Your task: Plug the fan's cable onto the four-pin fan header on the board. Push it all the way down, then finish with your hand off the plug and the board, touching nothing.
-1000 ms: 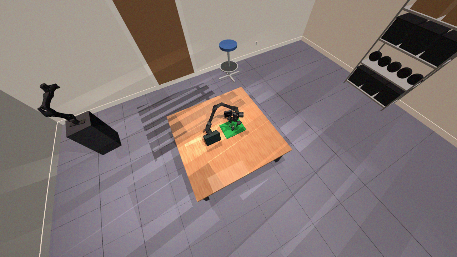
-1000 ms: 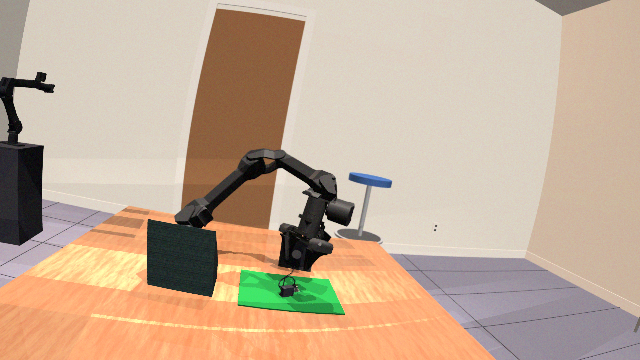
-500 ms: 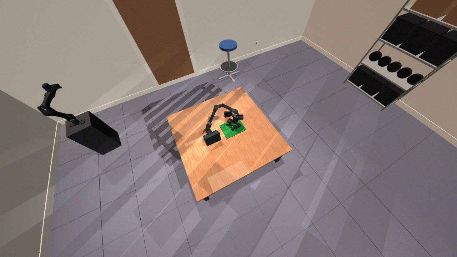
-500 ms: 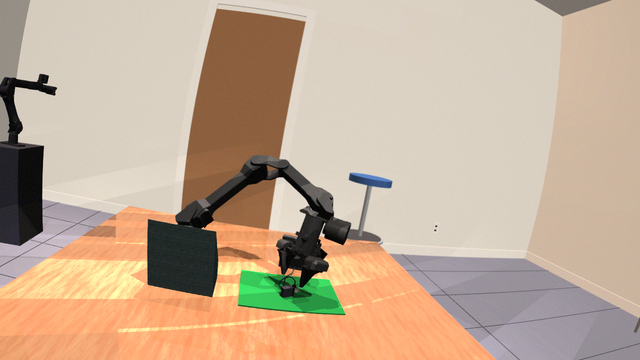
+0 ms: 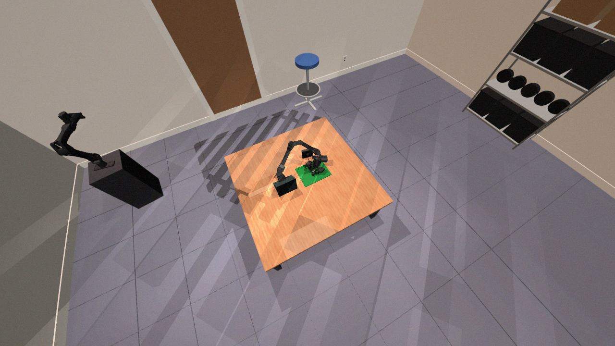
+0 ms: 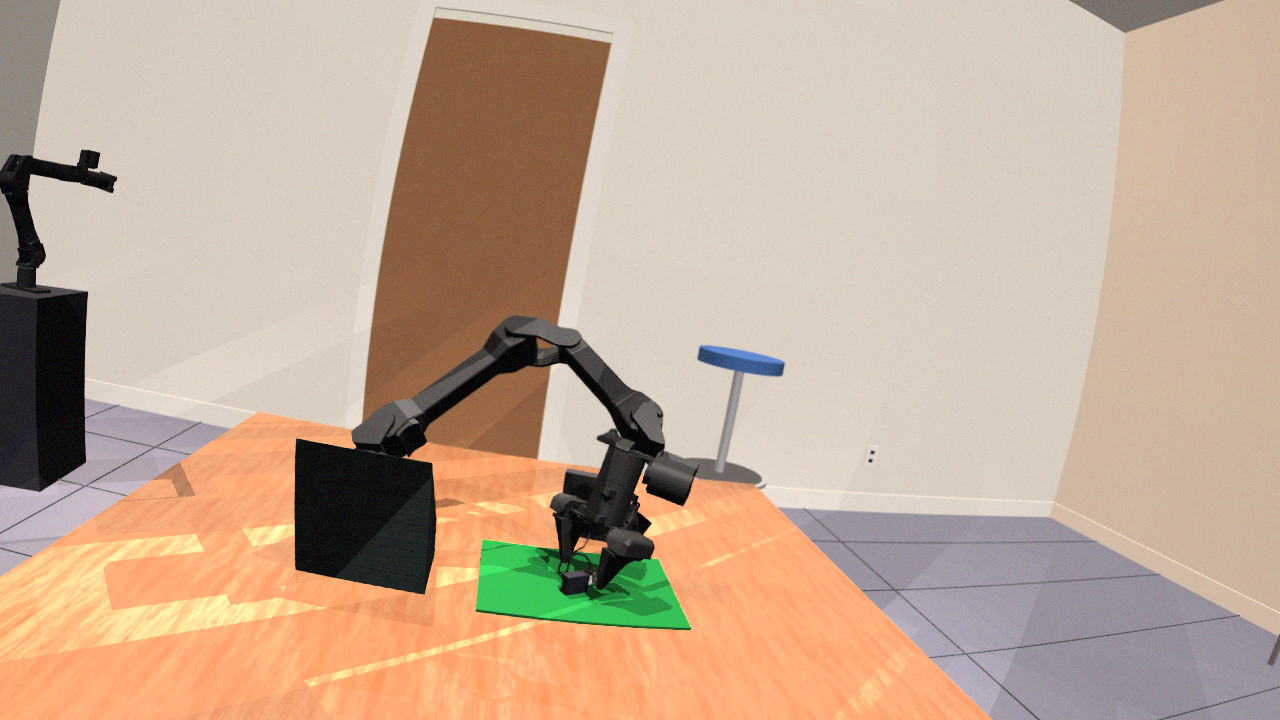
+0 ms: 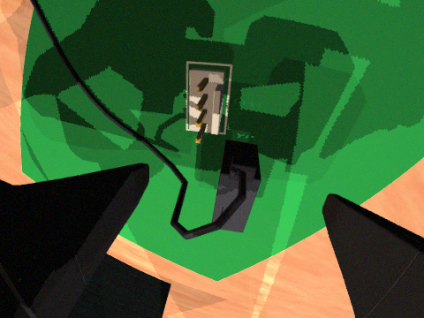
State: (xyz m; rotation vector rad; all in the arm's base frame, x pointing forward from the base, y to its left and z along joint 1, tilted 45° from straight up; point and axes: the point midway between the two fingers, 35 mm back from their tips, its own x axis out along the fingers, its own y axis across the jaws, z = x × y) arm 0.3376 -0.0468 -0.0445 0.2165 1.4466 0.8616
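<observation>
Right now my gripper tip is 10 mm past the dark fan plug and 10 mm above it. Also, from my gripper tip: four-pin header (30 mm to the left, 30 mm below, 20 mm ahead); then green board (40 mm below, 30 mm to the left); then black fan (220 mm to the left, 70 mm ahead, 30 mm above).
</observation>
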